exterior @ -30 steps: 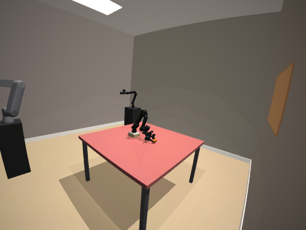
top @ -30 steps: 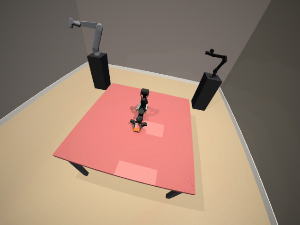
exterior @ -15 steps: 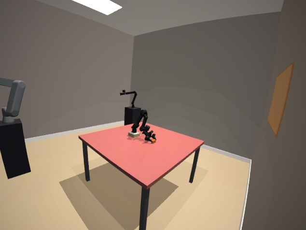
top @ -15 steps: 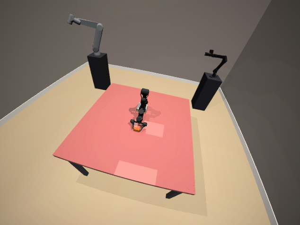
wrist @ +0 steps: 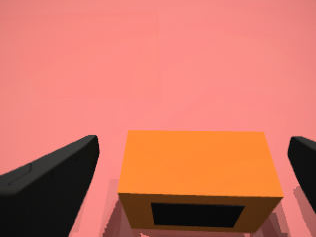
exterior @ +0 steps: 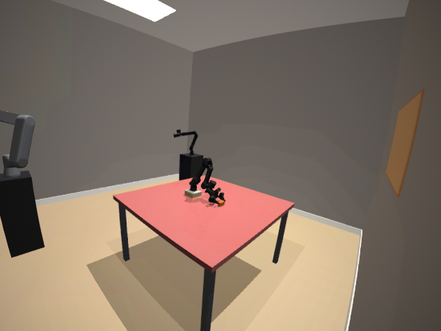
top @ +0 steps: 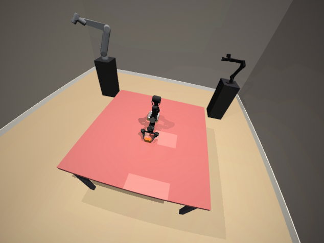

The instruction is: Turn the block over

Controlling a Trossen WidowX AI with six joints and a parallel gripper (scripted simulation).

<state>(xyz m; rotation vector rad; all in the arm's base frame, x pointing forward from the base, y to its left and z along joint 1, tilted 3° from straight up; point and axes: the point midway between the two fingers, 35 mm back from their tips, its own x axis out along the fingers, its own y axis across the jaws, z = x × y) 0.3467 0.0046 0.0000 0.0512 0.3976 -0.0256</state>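
Right now the orange block is 20 mm behind my gripper tip and 10 mm below it.
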